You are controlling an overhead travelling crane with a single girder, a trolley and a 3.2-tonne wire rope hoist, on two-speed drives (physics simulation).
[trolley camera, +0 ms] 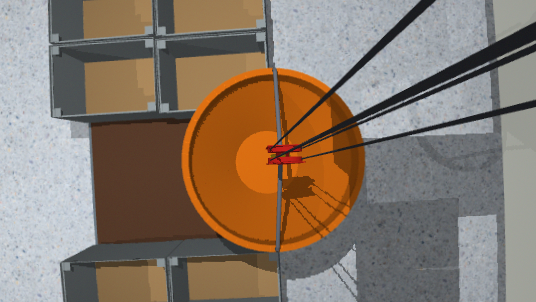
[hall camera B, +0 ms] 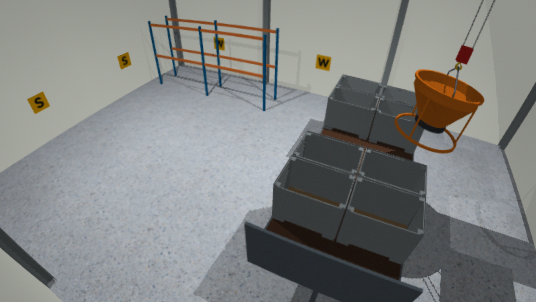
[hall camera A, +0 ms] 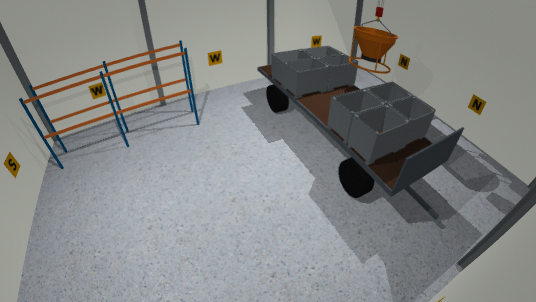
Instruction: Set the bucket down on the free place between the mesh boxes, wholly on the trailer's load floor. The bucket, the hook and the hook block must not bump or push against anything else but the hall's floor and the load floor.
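The orange bucket (hall camera A: 374,45) (hall camera B: 445,104) (trolley camera: 215,150) hangs upright in the air from the hook (hall camera A: 378,19) (hall camera B: 458,66), which holds its bail below the red hook block (hall camera A: 379,11) (hall camera B: 464,54) (trolley camera: 285,155). The brown load floor (hall camera A: 315,106) (trolley camera: 140,185) shows between the far mesh boxes (hall camera A: 311,82) (hall camera B: 347,116) (trolley camera: 67,80) and the near mesh boxes (hall camera A: 367,137) (hall camera B: 310,212) (trolley camera: 80,282). In the trolley camera the bucket covers the right part of this gap, overlaps the far boxes' corner and reaches past the trailer's right edge. It hides the load floor beneath it.
The trailer's grey end board (hall camera A: 427,160) (hall camera B: 320,265) stands upright beyond the near boxes, with the drawbar (hall camera A: 422,202) below. The north wall (hall camera A: 445,60) (trolley camera: 522,225) is on the bucket's right side in the trolley camera. A blue and orange rack (hall camera A: 114,109) (hall camera B: 203,61) stands across the hall.
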